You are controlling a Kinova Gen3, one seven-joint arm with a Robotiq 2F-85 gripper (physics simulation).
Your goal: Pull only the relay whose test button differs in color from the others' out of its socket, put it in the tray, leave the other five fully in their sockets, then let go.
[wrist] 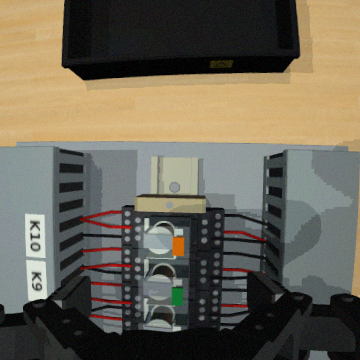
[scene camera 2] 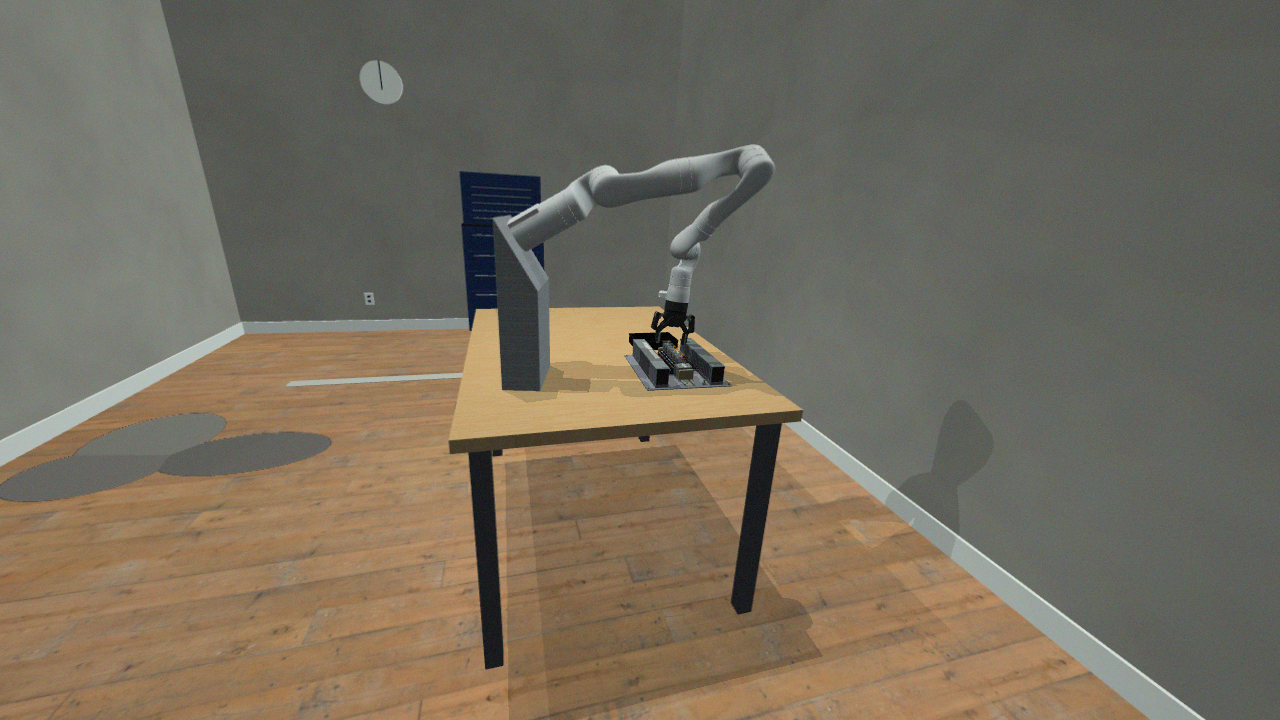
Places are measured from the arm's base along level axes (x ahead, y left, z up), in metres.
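Where they show: gripper, fingertip midpoint: [wrist: 169, 291] [scene camera 2: 670, 343]; arm's base at its link origin: [scene camera 2: 517, 236].
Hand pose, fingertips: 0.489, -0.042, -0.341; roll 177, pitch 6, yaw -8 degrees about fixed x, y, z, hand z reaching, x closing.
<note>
Things, the pixels of their centre, and the offset from my fingertips, as dx, dy, dz. "pt": a spot on its surface instead. Level surfaces: height alone.
- clear relay with an orange test button, body centre: [wrist: 167, 236] +0.001, +0.026, -0.021
- green test button at the middle of its body: [wrist: 176, 295] +0.004, -0.003, +0.000
- third relay at the middle of its body: [wrist: 166, 322] -0.009, -0.029, -0.021
- black tray at the middle of its body: [scene camera 2: 653, 341] +0.032, +0.196, -0.051
- K9 at a spot on its surface: [wrist: 36, 280] pt -0.080, +0.013, -0.006
- beige end block at the middle of its body: [wrist: 171, 202] +0.004, +0.045, -0.043
- wooden table at its surface level: dz -0.069
In the wrist view a clear relay with an orange test button [wrist: 178, 246] sits in the socket at the tray end of the row. The relay beside it has a green test button [wrist: 177, 296]. A third relay [wrist: 162, 319] shows in part, its button hidden; the remaining relays are hidden behind the gripper body. My gripper [wrist: 169, 291] [scene camera 2: 672, 340] is open and empty, pointing down over the relay row, one finger on each side of it near the green-button relay. The black tray [wrist: 150, 69] [scene camera 2: 637, 337] stands beyond the far end of the panel.
Grey slotted wire ducts [wrist: 25, 190] [wrist: 320, 175] flank the row, with red and black wires running to the sockets. The left duct carries labels K10 [wrist: 35, 236] and K9 [wrist: 36, 280]. A beige end block [wrist: 185, 204] closes the row. The panel lies on a wooden table [scene camera 2: 581, 416].
</note>
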